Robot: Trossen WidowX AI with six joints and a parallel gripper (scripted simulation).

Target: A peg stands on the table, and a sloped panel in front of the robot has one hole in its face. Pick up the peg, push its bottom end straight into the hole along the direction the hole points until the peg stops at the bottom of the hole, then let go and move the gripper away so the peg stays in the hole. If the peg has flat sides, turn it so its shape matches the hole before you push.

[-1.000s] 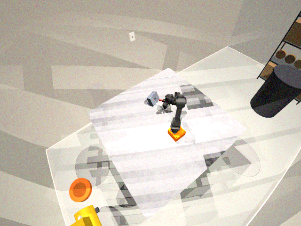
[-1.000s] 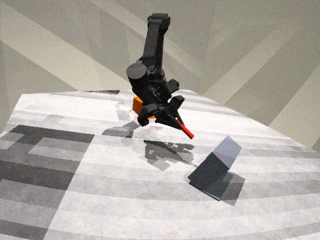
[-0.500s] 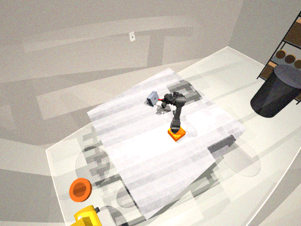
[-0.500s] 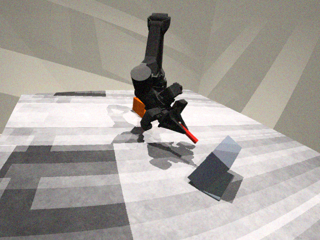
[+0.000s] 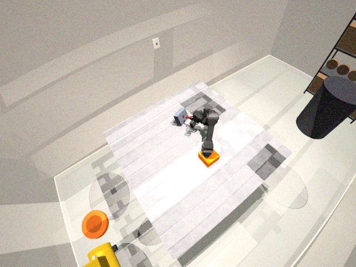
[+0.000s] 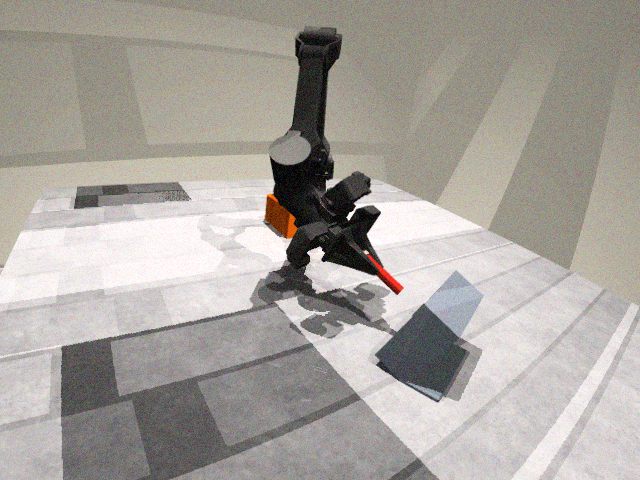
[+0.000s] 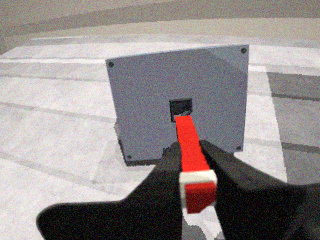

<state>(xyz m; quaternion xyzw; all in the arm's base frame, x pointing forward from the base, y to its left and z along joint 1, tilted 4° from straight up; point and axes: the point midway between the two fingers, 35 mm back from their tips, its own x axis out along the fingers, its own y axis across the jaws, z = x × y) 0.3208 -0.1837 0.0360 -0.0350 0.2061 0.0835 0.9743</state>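
The sloped panel lies 90 mm ahead of my gripper tip, 40 mm below it and 20 mm to the left of it. Also, from my gripper tip: red peg 20 mm behind.
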